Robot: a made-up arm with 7 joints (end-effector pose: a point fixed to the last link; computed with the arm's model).
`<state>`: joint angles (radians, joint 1 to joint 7).
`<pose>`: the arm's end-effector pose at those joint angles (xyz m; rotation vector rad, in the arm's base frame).
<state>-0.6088 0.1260 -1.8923 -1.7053 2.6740 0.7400 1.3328</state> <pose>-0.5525 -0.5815 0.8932 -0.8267 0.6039 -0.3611</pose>
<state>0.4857 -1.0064 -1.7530 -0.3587 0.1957 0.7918 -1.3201</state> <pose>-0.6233 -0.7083 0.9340 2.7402 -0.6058 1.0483</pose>
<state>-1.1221 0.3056 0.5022 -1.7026 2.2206 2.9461 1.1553</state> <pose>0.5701 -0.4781 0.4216 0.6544 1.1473 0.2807</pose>
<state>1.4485 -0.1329 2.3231 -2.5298 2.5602 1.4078 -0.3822</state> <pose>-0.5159 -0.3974 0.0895 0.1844 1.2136 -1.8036</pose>
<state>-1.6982 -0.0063 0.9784 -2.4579 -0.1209 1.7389 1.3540</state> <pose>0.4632 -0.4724 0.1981 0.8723 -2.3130 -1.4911</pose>
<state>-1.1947 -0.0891 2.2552 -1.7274 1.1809 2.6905 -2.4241</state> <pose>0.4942 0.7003 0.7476 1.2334 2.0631 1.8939</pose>
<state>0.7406 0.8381 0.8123 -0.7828 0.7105 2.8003 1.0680</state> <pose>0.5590 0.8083 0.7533 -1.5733 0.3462 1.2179</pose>
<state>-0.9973 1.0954 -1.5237 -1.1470 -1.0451 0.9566 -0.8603</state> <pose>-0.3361 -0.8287 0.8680 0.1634 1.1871 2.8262</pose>
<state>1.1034 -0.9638 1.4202 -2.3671 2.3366 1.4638 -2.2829</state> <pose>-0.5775 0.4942 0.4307 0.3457 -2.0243 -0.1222</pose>
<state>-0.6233 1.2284 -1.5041 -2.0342 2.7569 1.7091 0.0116</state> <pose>-0.4658 -0.6868 0.3650 -0.3506 2.0149 -1.1128</pose>
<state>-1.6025 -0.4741 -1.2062 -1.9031 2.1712 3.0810 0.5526</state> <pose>-0.6593 -0.0298 0.5714 1.4122 0.3747 -1.8258</pose>
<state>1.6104 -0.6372 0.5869 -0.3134 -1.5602 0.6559 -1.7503</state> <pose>0.0923 -0.4227 1.4297 1.3428 1.5745 1.3624</pose>
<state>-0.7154 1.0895 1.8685 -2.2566 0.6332 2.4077 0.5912</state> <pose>0.4287 0.6970 0.4980 -1.7974 -0.2792 1.6925</pose>
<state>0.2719 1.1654 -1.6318 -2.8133 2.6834 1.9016 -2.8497</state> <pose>-0.2807 -0.4846 0.3055 1.7292 -0.7206 0.3419</pose>
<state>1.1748 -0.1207 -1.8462 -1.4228 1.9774 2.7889 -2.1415</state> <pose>0.4789 -0.6071 0.8765 1.9184 -0.8871 1.8169</pose>
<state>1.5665 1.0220 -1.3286 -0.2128 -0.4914 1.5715 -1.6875</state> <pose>0.1468 0.9340 1.0310 0.3418 0.8977 0.3756</pose>
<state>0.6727 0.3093 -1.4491 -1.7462 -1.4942 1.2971 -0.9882</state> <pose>0.6168 -0.6401 0.7217 0.9090 -0.0065 -1.7816</pose>
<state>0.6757 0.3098 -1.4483 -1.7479 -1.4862 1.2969 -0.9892</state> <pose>0.6187 -0.6382 0.7194 0.9171 -0.0020 -1.7799</pose>
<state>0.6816 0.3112 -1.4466 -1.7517 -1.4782 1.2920 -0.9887</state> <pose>0.6221 -0.6345 0.7153 0.9227 0.0016 -1.7796</pose>
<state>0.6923 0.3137 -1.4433 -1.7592 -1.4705 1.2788 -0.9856</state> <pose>0.6277 -0.6282 0.7083 0.9241 0.0036 -1.7821</pose>
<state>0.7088 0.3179 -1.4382 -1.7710 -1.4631 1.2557 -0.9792</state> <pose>0.6358 -0.6183 0.6979 0.9196 0.0033 -1.7879</pose>
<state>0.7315 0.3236 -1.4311 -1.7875 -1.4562 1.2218 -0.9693</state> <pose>0.6462 -0.6046 0.6838 0.9083 0.0002 -1.7973</pose>
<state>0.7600 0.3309 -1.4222 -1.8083 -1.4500 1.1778 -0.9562</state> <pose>0.6581 -0.5870 0.6666 0.8890 -0.0060 -1.8100</pose>
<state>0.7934 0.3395 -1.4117 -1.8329 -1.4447 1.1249 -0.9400</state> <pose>0.6706 -0.5657 0.6468 0.8613 -0.0160 -1.8250</pose>
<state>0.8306 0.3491 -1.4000 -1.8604 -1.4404 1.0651 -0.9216</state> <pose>0.6826 -0.5414 0.6255 0.8253 -0.0298 -1.8412</pose>
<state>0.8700 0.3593 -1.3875 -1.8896 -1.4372 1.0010 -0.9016</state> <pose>0.6934 -0.5150 0.6039 0.7819 -0.0475 -1.8567</pose>
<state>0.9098 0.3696 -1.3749 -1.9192 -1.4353 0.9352 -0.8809</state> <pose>0.7020 -0.4879 0.5831 0.7330 -0.0691 -1.8705</pose>
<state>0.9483 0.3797 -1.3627 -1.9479 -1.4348 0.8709 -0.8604</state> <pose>0.7085 -0.4612 0.5642 0.6809 -0.0936 -1.8811</pose>
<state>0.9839 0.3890 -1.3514 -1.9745 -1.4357 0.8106 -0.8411</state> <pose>0.7128 -0.4363 0.5477 0.6288 -0.1196 -1.8882</pose>
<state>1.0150 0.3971 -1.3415 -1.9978 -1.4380 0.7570 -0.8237</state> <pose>0.7153 -0.4143 0.5344 0.5799 -0.1457 -1.8916</pose>
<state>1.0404 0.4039 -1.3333 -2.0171 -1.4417 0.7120 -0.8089</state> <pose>0.7165 -0.3963 0.5242 0.5365 -0.1701 -1.8921</pose>
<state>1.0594 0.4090 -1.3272 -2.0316 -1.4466 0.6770 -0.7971</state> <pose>0.7170 -0.3828 0.5174 0.5009 -0.1915 -1.8905</pose>
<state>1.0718 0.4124 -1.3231 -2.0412 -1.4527 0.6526 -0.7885</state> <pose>0.7173 -0.3739 0.5136 0.4741 -0.2085 -1.8875</pose>
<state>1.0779 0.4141 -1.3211 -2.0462 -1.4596 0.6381 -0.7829</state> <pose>0.7174 -0.3695 0.5125 0.4560 -0.2212 -1.8844</pose>
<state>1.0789 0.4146 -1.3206 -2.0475 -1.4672 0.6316 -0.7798</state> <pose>0.7175 -0.3686 0.5135 0.4448 -0.2299 -1.8813</pose>
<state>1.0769 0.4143 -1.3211 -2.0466 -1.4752 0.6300 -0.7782</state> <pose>0.7176 -0.3699 0.5156 0.4378 -0.2363 -1.8784</pose>
